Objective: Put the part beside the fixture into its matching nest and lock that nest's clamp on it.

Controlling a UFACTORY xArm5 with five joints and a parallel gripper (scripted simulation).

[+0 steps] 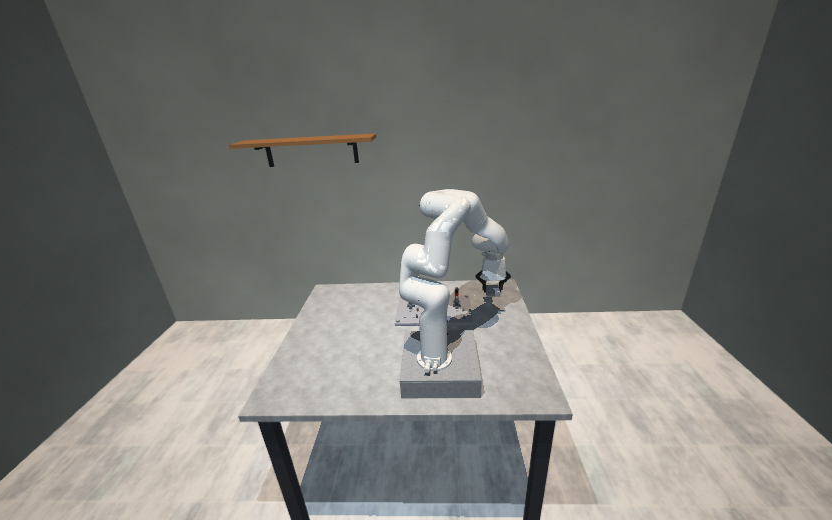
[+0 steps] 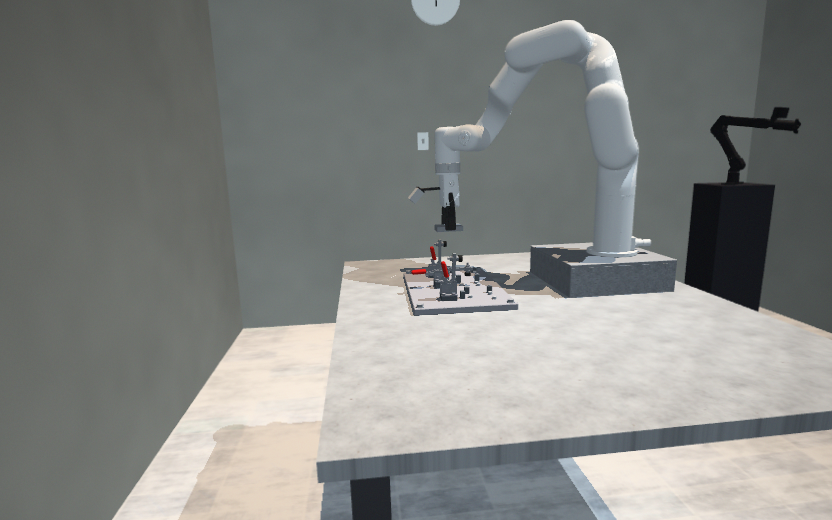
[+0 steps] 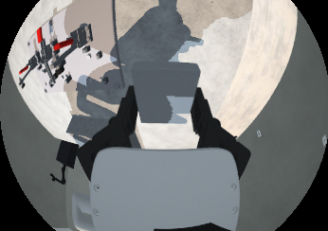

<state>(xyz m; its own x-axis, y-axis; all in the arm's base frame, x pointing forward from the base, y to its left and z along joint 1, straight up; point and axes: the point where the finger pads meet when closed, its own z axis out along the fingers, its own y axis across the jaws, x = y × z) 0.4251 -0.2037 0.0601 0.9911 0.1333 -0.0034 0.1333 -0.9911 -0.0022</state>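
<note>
The grey block part lies 10 mm below my hand. The rest, counted from my hand: grey fixture plate: 270 mm to the left, 130 mm below.
</note>
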